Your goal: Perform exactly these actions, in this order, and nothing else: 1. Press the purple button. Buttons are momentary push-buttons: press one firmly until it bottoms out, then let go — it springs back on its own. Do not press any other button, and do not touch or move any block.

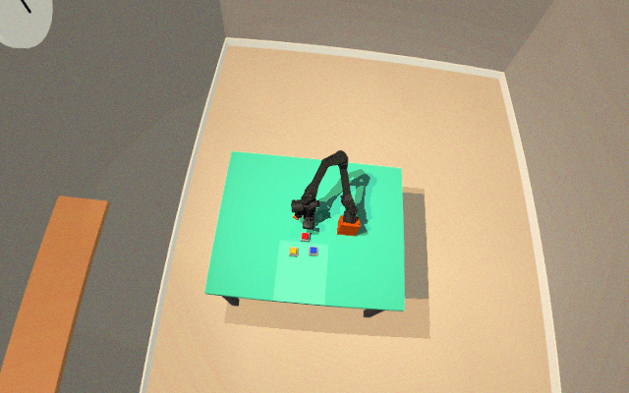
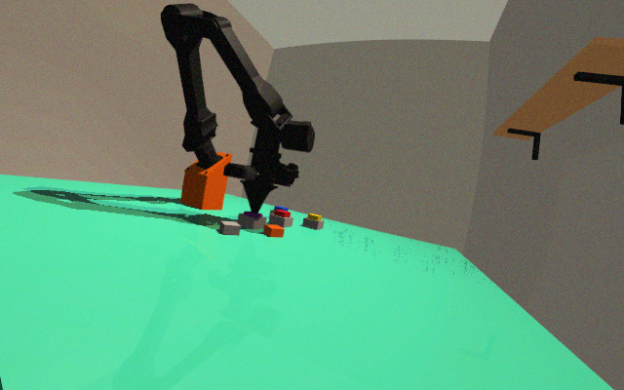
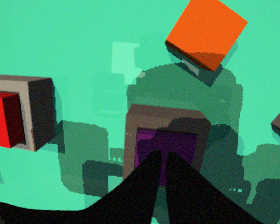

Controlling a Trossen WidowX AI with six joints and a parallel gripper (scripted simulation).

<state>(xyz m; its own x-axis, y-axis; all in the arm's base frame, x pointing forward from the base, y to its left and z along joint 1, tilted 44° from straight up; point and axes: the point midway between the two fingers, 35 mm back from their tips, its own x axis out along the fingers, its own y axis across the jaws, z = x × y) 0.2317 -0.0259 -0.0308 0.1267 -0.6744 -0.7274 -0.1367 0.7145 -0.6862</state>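
Now: the purple button 1 cm below my gripper tip. Round my gripper tip: orange block: 7 cm ahead, 2 cm below, 1 cm to the right; then grey block: 10 cm to the right, 4 cm ahead, 2 cm below; then red button: 11 cm to the left, 1 cm behind.
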